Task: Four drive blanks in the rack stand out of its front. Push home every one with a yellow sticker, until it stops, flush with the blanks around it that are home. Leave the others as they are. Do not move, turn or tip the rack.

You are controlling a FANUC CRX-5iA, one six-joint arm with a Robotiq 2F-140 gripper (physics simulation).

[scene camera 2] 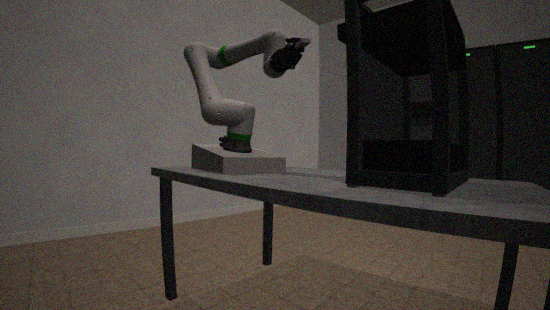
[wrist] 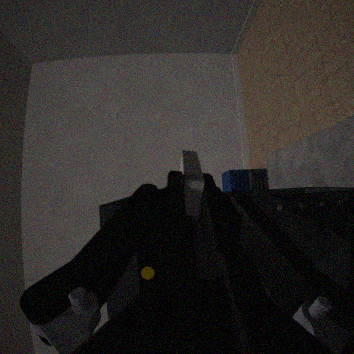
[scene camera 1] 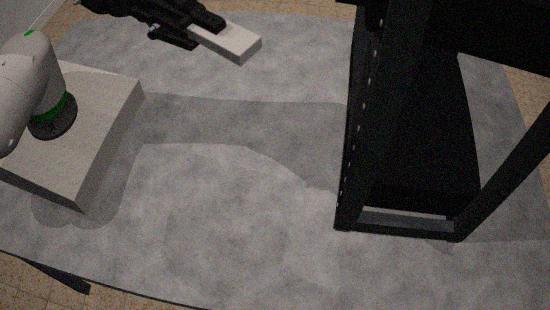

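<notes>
The dark rack [scene camera 1: 350, 150] [scene camera 2: 354, 110] stands upright on the table. A dark blank [scene camera 2: 341, 32] stands out of its front, high up, in scene camera 2. In the wrist view a round yellow sticker [wrist: 147, 273] shows on a dark face, low and left of centre; how far that blank stands out is hard to tell. A blue-sided block [wrist: 236, 180] shows right of the fingertips, beside the rack's edge. My gripper [scene camera 1: 235, 40] [scene camera 2: 305, 43] [wrist: 187, 163] is shut and empty, with a pale tip piece at its fingers. It is high above the table, apart from the rack's front.
The arm's pale base block [scene camera 1: 100, 125] [scene camera 2: 255, 165] stands on the grey table [scene camera 1: 225, 225] [scene camera 2: 310, 192], to the left of the rack. Dark cabinets [scene camera 2: 525, 110] stand behind the rack. A pale wall [scene camera 2: 100, 100] is behind the arm.
</notes>
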